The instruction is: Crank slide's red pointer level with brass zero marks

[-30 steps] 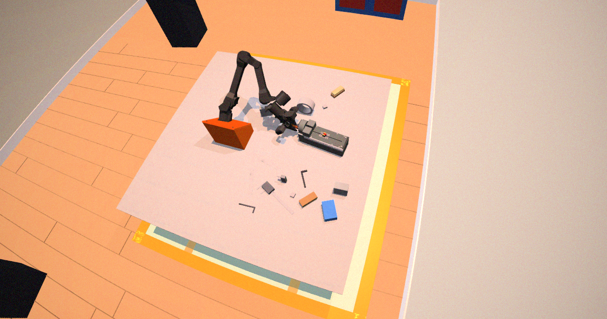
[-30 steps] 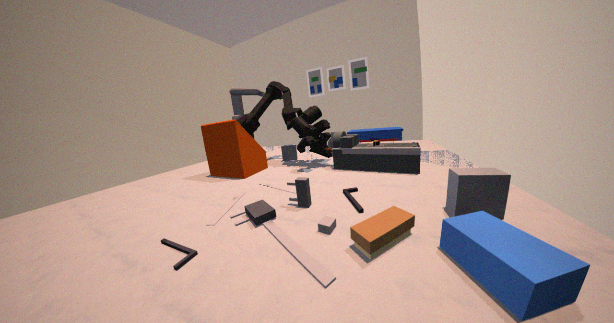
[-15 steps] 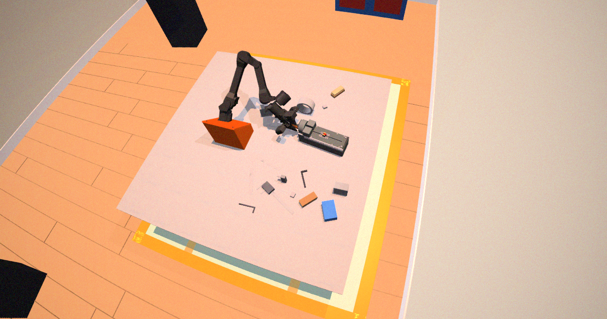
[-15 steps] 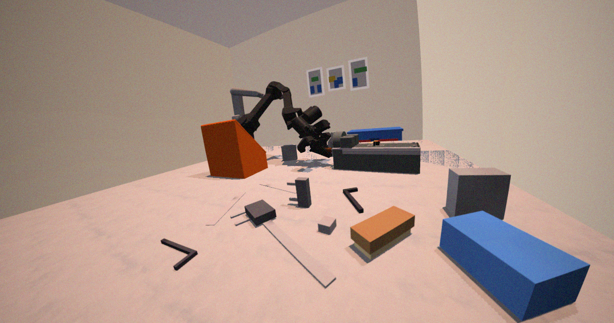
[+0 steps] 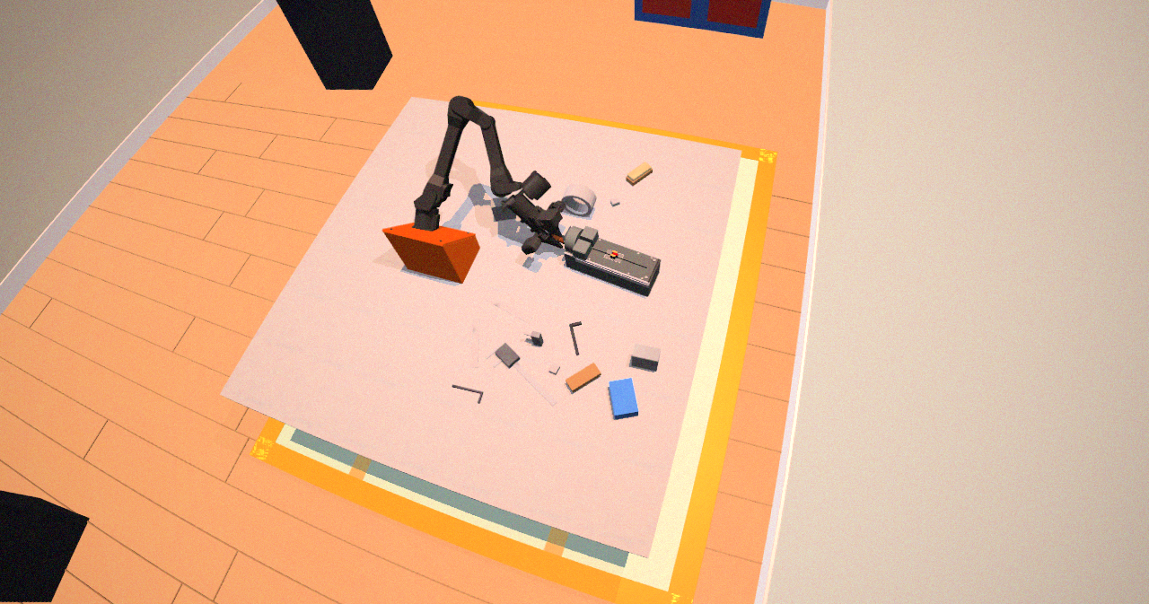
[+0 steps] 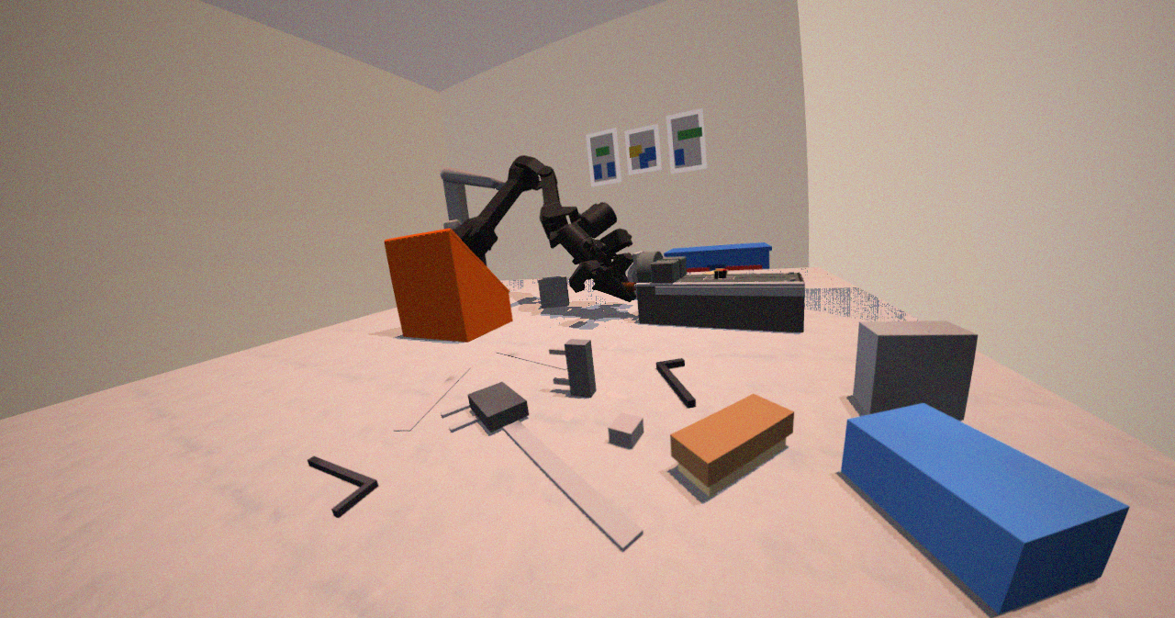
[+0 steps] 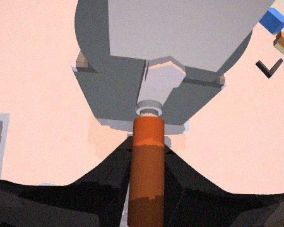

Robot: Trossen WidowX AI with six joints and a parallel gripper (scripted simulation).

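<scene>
My gripper tip is 30 mm below the crank handle, 20 mm past it and 10 mm to the right of it. Round my gripper tip: red pointer: 160 mm ahead, 50 mm to the right, 50 mm above; then blue block: 430 mm to the right, 240 mm ahead, 10 mm below.
</scene>
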